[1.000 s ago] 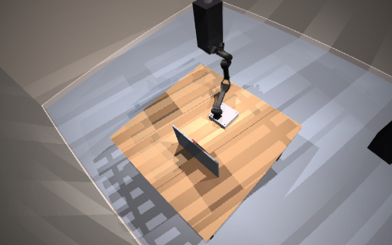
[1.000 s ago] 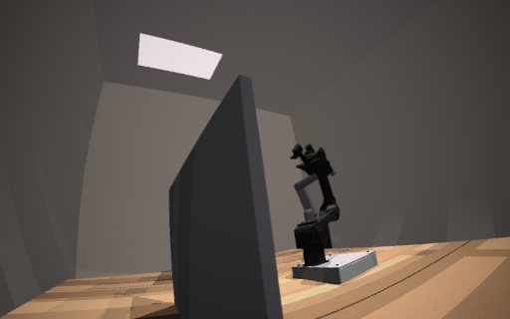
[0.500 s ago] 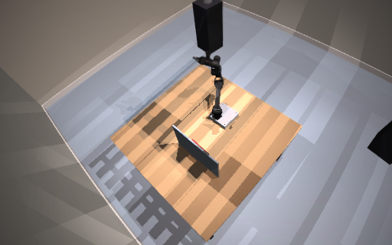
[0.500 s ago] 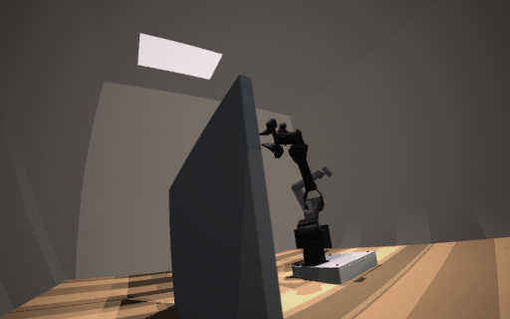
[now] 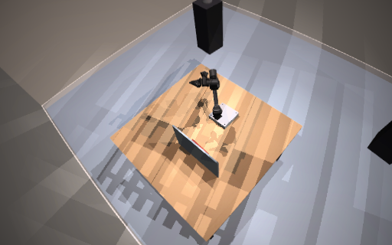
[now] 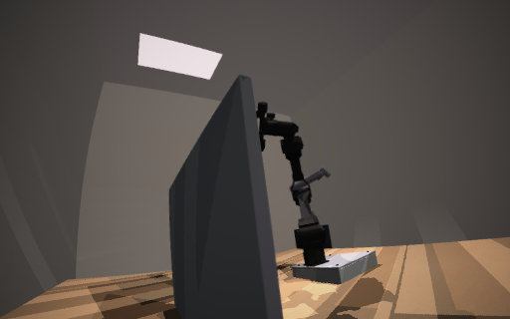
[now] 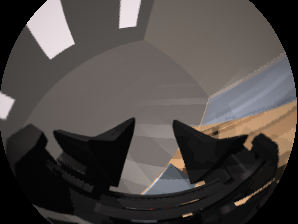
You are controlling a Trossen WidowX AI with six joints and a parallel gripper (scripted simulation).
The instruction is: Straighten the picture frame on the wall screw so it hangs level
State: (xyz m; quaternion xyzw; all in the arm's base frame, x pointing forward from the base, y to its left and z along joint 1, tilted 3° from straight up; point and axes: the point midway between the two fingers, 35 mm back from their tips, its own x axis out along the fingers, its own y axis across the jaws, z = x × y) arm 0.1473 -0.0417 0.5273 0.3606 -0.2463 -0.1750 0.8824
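My gripper tip is 21 cm short of the red picture frame, 29 cm to the right of it and 41 cm above it. Also, from my gripper tip: grey wall panel 22 cm ahead, 28 cm to the left, 42 cm below.
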